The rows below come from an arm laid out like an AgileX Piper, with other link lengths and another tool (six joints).
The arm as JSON. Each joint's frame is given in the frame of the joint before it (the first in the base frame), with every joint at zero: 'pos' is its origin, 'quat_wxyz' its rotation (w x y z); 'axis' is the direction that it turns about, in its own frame. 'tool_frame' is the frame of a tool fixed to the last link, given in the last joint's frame.
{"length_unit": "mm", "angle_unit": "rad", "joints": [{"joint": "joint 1", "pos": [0.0, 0.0, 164.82], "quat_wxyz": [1.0, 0.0, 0.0, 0.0], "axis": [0.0, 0.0, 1.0]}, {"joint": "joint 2", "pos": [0.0, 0.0, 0.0], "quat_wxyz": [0.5, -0.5, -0.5, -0.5], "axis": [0.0, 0.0, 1.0]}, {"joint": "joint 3", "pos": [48.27, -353.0, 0.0], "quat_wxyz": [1.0, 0.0, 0.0, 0.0], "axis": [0.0, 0.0, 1.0]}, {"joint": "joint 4", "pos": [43.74, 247.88, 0.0], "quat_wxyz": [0.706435, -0.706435, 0.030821, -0.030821], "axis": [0.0, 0.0, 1.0]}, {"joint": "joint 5", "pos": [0.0, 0.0, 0.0], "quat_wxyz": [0.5, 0.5, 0.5, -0.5], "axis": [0.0, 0.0, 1.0]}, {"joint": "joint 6", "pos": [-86.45, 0.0, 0.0], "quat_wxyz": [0.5, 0.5, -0.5, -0.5], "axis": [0.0, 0.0, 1.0]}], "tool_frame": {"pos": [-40.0, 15.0, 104.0], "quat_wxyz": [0.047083, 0.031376, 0.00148, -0.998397]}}
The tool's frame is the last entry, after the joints.
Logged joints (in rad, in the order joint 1, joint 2, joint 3, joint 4, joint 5, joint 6), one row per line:
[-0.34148, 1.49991, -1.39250, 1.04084, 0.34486, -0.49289]
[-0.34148, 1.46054, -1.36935, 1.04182, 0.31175, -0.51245]
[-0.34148, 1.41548, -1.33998, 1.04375, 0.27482, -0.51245]
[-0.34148, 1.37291, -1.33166, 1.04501, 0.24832, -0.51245]
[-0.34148, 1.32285, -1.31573, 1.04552, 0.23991, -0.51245]
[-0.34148, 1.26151, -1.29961, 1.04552, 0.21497, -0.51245]
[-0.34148, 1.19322, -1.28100, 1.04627, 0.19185, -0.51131]
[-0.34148, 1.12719, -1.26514, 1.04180, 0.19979, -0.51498]
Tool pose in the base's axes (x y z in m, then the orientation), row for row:
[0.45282, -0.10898, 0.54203, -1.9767, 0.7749, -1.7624]
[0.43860, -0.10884, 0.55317, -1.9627, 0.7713, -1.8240]
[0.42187, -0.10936, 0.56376, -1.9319, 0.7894, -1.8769]
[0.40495, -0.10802, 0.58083, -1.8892, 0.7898, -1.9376]
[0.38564, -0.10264, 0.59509, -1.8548, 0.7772, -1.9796]
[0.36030, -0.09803, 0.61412, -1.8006, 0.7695, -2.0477]
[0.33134, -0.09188, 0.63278, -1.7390, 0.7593, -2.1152]
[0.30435, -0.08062, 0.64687, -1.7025, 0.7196, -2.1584]
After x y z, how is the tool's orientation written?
As a rotation vector, in radians.
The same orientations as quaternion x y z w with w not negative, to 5 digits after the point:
[-0.70333, 0.27572, -0.62708, 0.18997]
[-0.69297, 0.27232, -0.64400, 0.17578]
[-0.67867, 0.27731, -0.65935, 0.16661]
[-0.66146, 0.27653, -0.67840, 0.16056]
[-0.64891, 0.27191, -0.69257, 0.15916]
[-0.62798, 0.26837, -0.71416, 0.15356]
[-0.60511, 0.26421, -0.73601, 0.14943]
[-0.59240, 0.25039, -0.75103, 0.14941]

